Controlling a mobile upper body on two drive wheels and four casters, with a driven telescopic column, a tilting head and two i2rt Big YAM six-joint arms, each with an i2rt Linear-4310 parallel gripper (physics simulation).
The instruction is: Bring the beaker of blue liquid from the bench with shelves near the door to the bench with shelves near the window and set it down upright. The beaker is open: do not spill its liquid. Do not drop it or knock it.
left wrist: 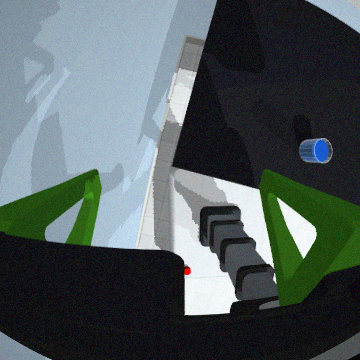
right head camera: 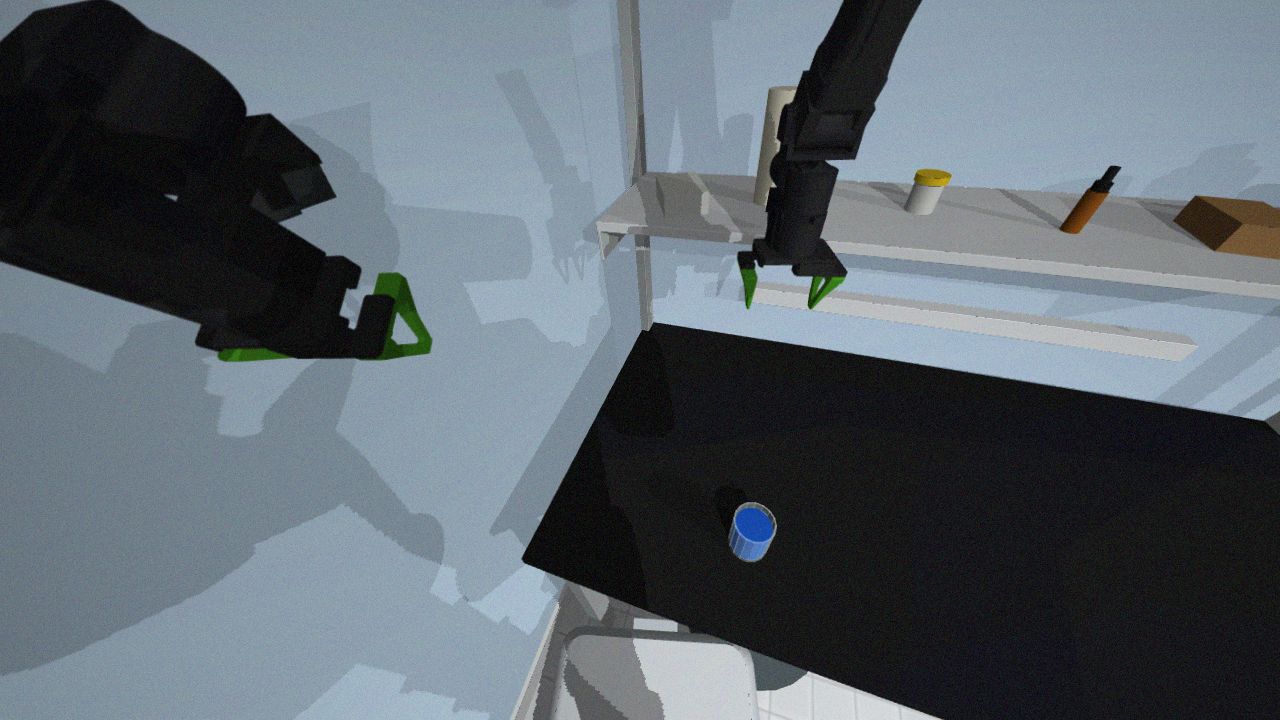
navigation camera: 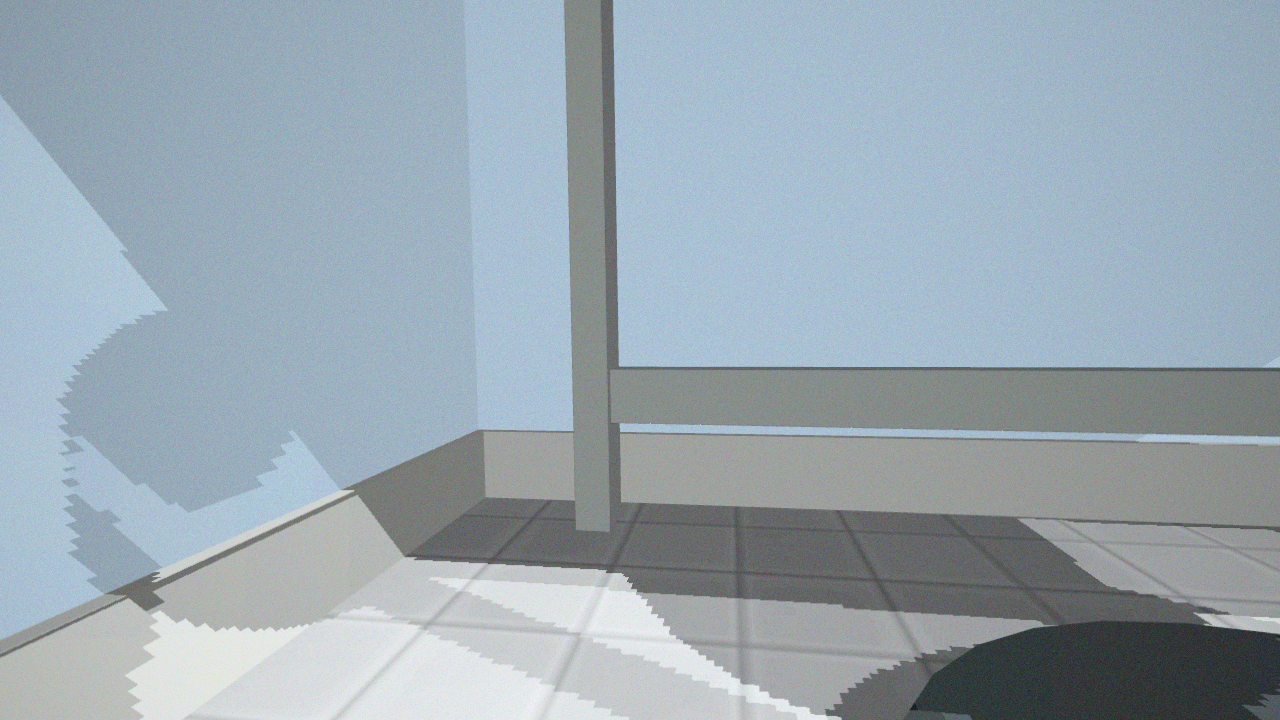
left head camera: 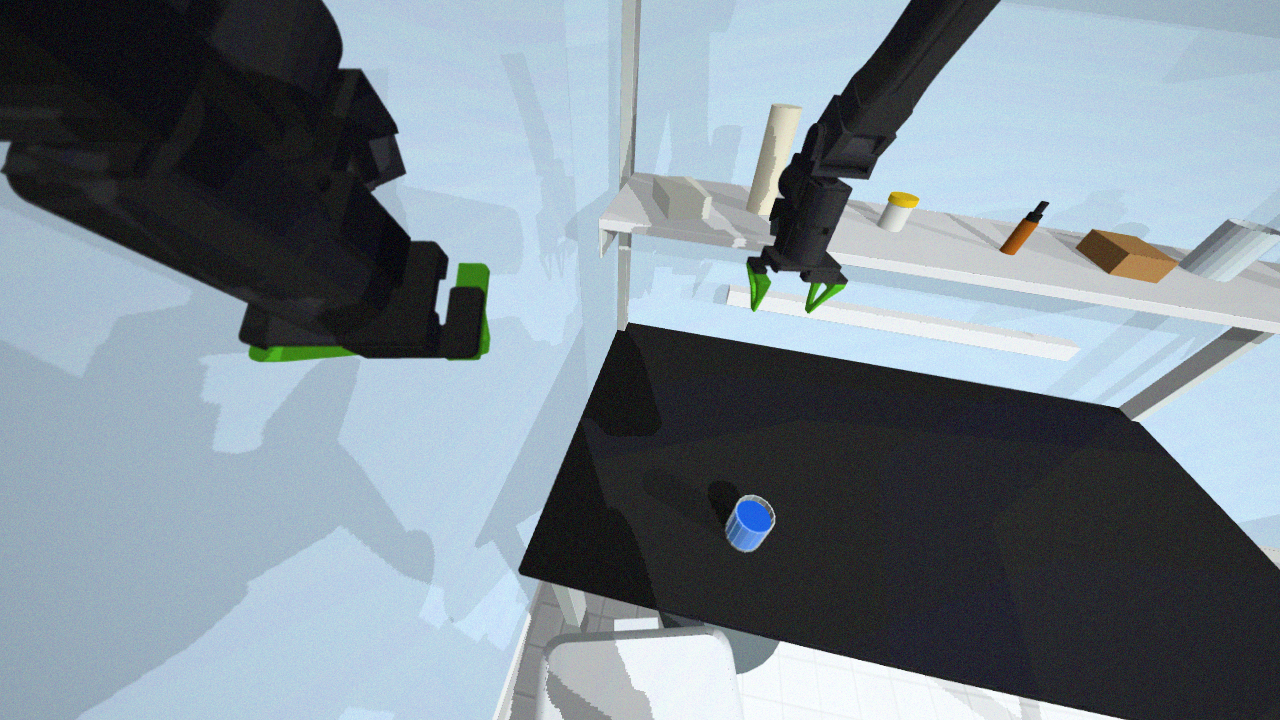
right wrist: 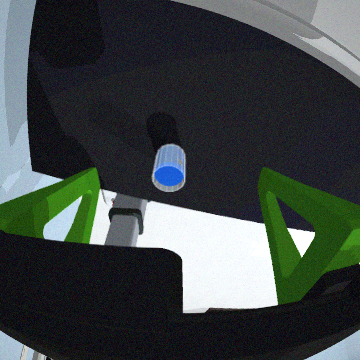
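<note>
The beaker of blue liquid (left head camera: pixel 750 523) (right head camera: pixel 751 532) (left wrist: pixel 316 150) (right wrist: pixel 169 170) stands upright on the black bench top (left head camera: pixel 895 501) (right head camera: pixel 895 501) (left wrist: pixel 225 75) (right wrist: pixel 225 125), near its front edge and left end. No door or window shows. My right gripper (left head camera: pixel 782 309) (right head camera: pixel 780 307) (right wrist: pixel 178 176) is open and empty, above the bench. In the right wrist view the beaker appears between its fingers but lies beyond them, apart. My left gripper (left head camera: pixel 365 313) (right head camera: pixel 317 331) (left wrist: pixel 180 178) is open and empty, left of the bench; the beaker is well to its right.
A shelf (left head camera: pixel 966 273) (right head camera: pixel 1002 255) behind the bench holds a tall cream cylinder (left head camera: pixel 774 161), a yellow-lidded jar (left head camera: pixel 895 213), an orange bottle (left head camera: pixel 1020 234) and a brown box (left head camera: pixel 1126 255). A wall is at the left. The navigation camera shows a bench leg (navigation camera: pixel 590 268) and a dark round object (navigation camera: pixel 1100 680).
</note>
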